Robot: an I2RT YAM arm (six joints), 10 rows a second.
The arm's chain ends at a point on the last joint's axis. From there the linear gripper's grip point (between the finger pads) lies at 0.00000 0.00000 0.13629 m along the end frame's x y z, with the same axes.
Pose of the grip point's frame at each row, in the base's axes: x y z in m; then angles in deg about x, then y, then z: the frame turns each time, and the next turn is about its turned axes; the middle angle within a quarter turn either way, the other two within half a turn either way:
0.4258 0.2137 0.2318 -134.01 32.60 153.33
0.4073 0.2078 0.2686 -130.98 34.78 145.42
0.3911 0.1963 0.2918 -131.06 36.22 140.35
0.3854 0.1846 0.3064 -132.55 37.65 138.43
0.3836 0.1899 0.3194 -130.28 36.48 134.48
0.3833 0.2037 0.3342 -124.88 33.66 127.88
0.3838 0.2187 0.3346 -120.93 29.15 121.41
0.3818 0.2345 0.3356 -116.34 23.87 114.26
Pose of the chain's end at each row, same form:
0.3524 0.1311 0.3116 -134.01 32.60 153.33
0.3296 0.1233 0.3420 -130.98 34.78 145.42
0.3106 0.1134 0.3640 -131.06 36.22 140.35
0.3021 0.1051 0.3794 -132.55 37.65 138.43
0.3026 0.1063 0.3902 -130.28 36.48 134.48
0.3078 0.1106 0.3991 -124.88 33.66 127.88
0.3174 0.1166 0.3958 -120.93 29.15 121.41
0.3266 0.1228 0.3909 -116.34 23.87 114.26

